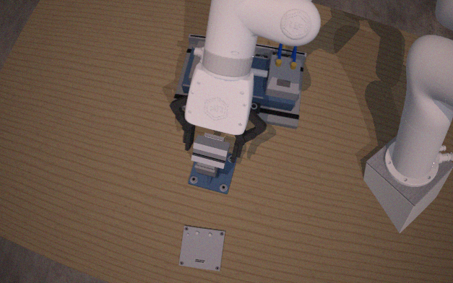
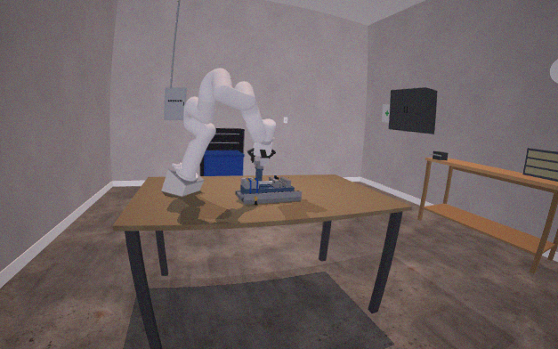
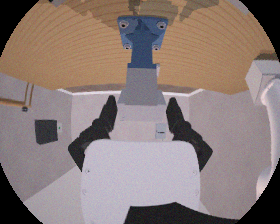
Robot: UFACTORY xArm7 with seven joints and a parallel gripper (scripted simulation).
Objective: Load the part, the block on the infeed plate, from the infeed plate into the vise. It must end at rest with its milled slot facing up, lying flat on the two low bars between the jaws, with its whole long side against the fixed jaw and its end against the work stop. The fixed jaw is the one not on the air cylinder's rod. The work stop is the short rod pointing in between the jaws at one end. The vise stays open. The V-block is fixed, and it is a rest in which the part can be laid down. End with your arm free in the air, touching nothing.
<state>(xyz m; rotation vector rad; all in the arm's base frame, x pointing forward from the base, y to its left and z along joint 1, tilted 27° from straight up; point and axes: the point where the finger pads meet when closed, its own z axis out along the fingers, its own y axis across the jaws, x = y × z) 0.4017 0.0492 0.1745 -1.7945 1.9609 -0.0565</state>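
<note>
Right now my hand is 1 cm to the right of the part. From my hand the other things lie so: work stop post 2 cm ahead, 15 cm to the right, 10 cm below; then work stop 2 cm ahead, 17 cm to the right, 7 cm below; then moving jaw 3 cm behind, 21 cm to the right, 9 cm below.
</note>
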